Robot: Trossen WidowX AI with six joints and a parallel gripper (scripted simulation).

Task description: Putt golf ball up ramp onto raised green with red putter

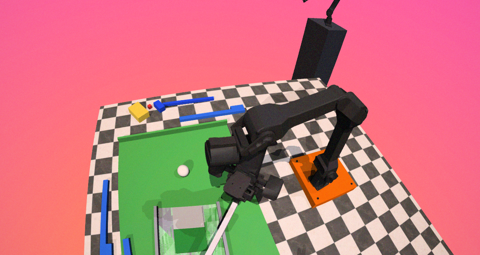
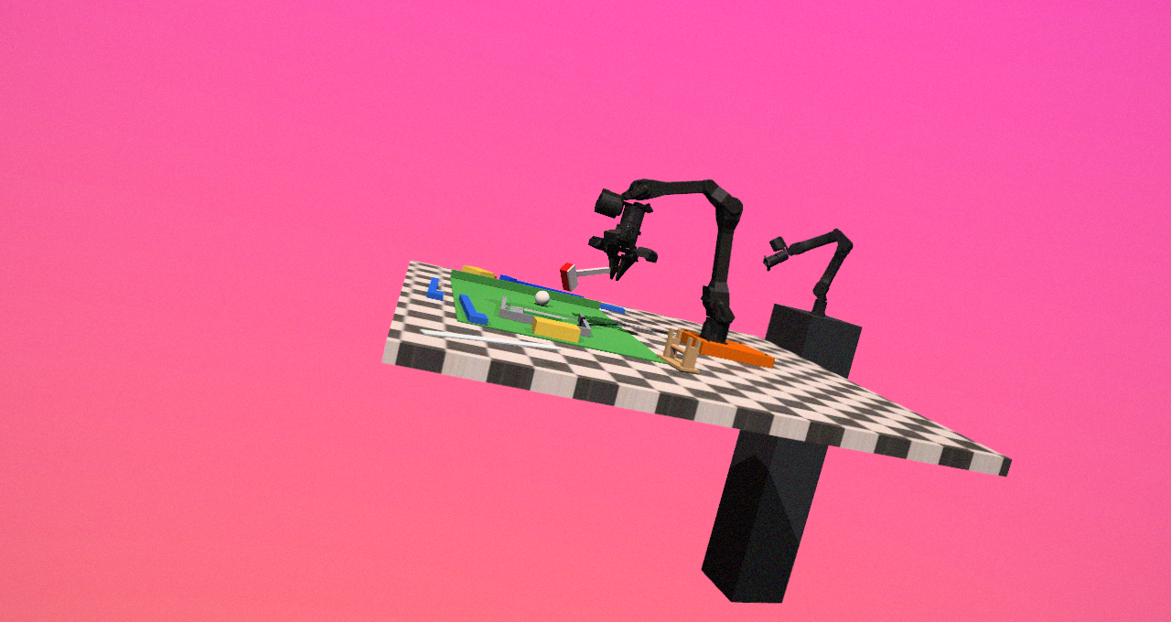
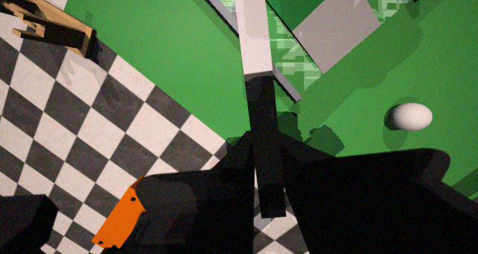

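Now: the red putter 90 mm ahead of my gripper tip, 80 mm to the left of it and 10 mm above it. Round my gripper tip: green mat 150 mm ahead, 130 mm below, 60 mm to the right; white golf ball 200 mm to the right, 110 mm below, 110 mm ahead; wooden stand 340 mm to the left, 100 mm below, 50 mm behind.
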